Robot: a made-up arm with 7 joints.
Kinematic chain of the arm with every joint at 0, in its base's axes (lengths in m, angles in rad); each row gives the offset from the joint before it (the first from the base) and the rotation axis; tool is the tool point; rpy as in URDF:
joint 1: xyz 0 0 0.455 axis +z
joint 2: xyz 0 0 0 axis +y
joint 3: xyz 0 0 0.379 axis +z
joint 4: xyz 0.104 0 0 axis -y
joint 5: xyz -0.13 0 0.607 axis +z
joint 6: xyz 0 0 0 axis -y
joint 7: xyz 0.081 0 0 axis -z
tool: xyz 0 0 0 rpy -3.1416 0 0
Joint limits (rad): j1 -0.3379..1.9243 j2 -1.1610..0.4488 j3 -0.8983..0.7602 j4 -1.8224..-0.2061 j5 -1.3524..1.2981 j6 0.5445..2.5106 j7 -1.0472..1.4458
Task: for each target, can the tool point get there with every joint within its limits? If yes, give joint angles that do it. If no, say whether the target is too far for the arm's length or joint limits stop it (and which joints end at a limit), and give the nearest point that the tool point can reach.
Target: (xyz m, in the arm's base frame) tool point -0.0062 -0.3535 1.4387
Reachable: yes | joints 1.2026 -0.8726 -0.1796 -0.8539 -0.4975 0.9331 0.7217
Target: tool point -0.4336 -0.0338 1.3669
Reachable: yes | joints 1.0383 -0.9398 0.4956 -1.1761 0.9864 1.0563 0.0926
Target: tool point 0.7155 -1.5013 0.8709
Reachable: no: too far | nearest point 0.4179 -0.8823 0.9068 | short by 0.688 m
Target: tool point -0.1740 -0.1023 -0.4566
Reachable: no: joint limits stop it (at a limit: joint 1, joint 2, joint 4, joint 6) | nearest point -0.5826 0.5428 0.4193 | short by 1.162 m
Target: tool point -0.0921 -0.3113 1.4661
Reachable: yes | joints 1.3327 -0.8532 -0.0107 -0.8593 0.8665 1.2078 0.4567
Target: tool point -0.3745 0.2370 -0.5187
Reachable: no: joint limits stop it (at a limit: joint 1, joint 2, joint 4, joint 6) | nearest point -0.5006 0.6177 0.3991 | short by 1.002 m
